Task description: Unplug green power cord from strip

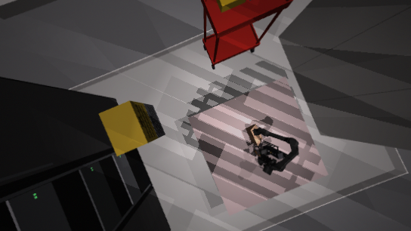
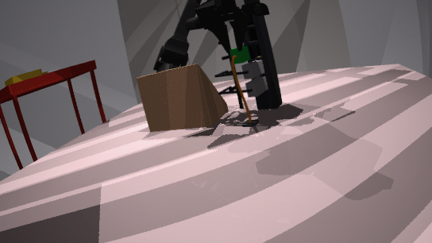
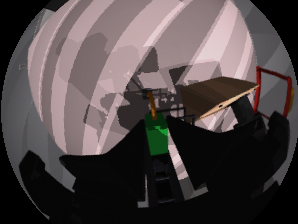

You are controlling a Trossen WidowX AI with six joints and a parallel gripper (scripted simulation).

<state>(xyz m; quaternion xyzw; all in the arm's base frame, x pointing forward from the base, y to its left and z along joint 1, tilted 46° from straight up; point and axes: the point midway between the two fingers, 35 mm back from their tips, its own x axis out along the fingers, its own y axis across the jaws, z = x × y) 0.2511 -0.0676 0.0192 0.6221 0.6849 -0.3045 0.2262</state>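
My gripper tip is now 4 cm to the right of the green plug.
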